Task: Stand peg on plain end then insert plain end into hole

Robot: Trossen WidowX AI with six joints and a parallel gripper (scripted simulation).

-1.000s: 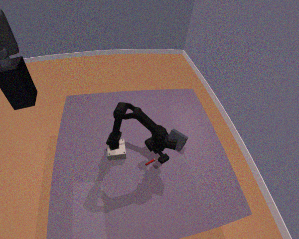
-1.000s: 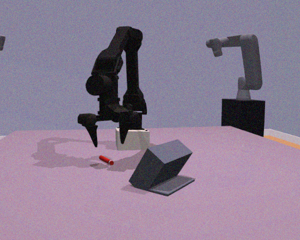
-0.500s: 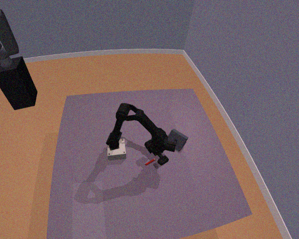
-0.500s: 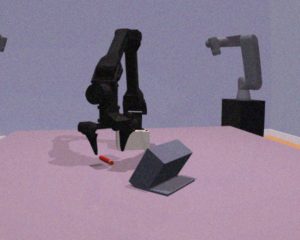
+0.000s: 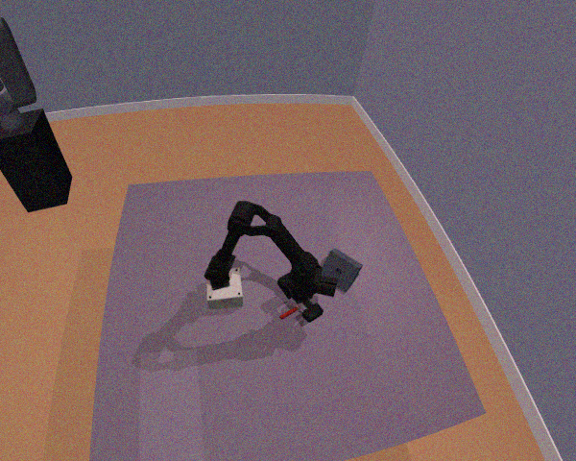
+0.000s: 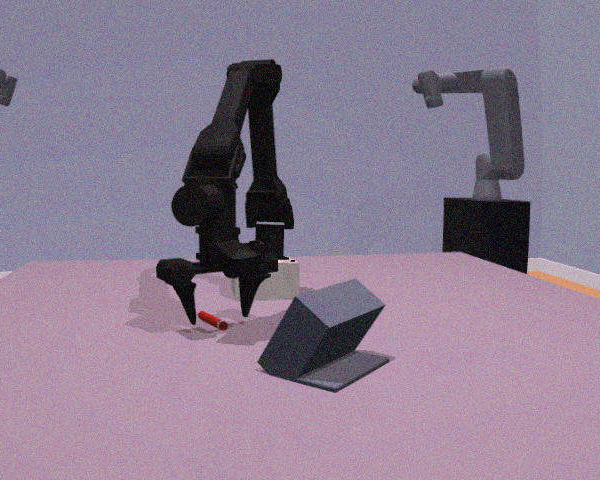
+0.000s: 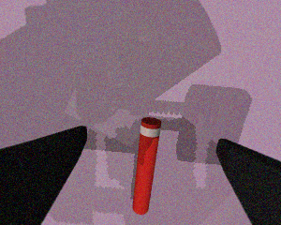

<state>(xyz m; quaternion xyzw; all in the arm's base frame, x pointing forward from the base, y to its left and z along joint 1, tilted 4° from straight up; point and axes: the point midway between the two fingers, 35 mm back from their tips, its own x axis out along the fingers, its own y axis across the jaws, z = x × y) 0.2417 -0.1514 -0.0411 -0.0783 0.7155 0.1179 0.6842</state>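
The red peg is 10 mm below my gripper tip and 10 mm behind it. The rest, counted from my gripper tip: flat grey foot plate: 230 mm ahead, 100 mm to the left, 10 mm below; grey sloped panel: 210 mm ahead, 90 mm to the left, 30 mm above.
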